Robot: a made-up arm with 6 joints. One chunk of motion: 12 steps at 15 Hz.
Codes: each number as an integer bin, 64 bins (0 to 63) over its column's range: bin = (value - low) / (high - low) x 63, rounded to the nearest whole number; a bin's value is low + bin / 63 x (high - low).
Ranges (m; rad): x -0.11..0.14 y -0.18..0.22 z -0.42..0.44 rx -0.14..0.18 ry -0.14..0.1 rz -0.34..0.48
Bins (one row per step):
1: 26 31 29 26 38 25
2: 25 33 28 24 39 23
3: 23 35 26 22 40 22
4: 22 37 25 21 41 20
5: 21 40 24 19 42 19
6: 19 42 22 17 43 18
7: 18 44 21 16 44 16
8: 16 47 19 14 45 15
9: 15 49 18 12 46 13
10: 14 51 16 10 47 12
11: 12 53 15 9 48 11
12: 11 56 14 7 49 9
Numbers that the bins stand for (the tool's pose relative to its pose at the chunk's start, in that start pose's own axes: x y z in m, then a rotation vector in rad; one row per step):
1: -0.0068 0.0168 -0.0241 -0.0079 0.0048 -0.0146
2: -0.0108 0.0295 -0.0378 -0.0181 0.0086 -0.0406
3: -0.0187 0.0422 -0.0651 -0.0283 0.0124 -0.0537
4: -0.0227 0.0549 -0.0787 -0.0333 0.0162 -0.0797
5: -0.0267 0.0740 -0.0924 -0.0435 0.0200 -0.0927
6: -0.0346 0.0867 -0.1197 -0.0537 0.0238 -0.1057
7: -0.0386 0.0994 -0.1333 -0.0587 0.0276 -0.1317
8: -0.0465 0.1184 -0.1606 -0.0689 0.0314 -0.1448
9: -0.0505 0.1311 -0.1743 -0.0790 0.0352 -0.1708
10: -0.0544 0.1438 -0.2016 -0.0892 0.0390 -0.1838
11: -0.0624 0.1565 -0.2152 -0.0943 0.0429 -0.1968
12: -0.0663 0.1756 -0.2289 -0.1044 0.0467 -0.2229

